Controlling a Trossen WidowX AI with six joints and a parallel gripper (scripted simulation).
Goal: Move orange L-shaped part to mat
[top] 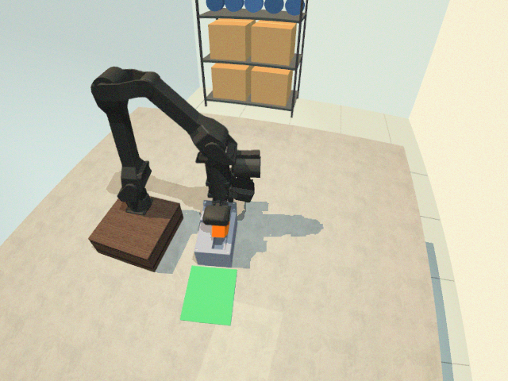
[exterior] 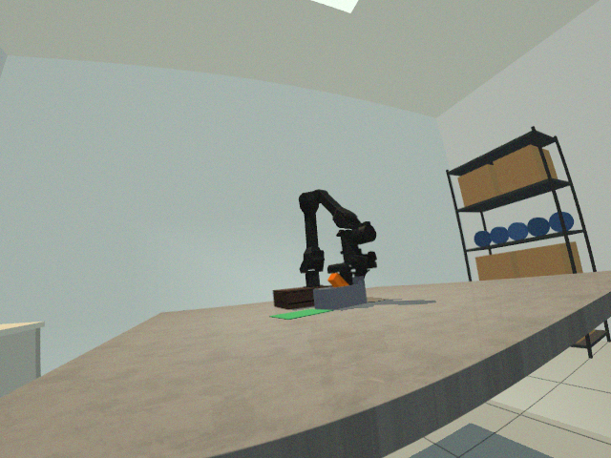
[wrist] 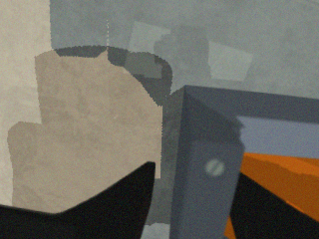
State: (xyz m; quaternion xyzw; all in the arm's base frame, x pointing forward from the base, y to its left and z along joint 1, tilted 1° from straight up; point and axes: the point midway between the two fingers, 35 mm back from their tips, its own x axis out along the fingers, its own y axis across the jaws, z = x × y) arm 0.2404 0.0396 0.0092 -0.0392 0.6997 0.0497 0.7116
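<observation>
My gripper tip is 5 cm to the left of the orange L-shaped part and 1 cm below it. From my gripper tip the other things lie so: green mat 22 cm to the right, 5 cm below, 2 cm ahead.
</observation>
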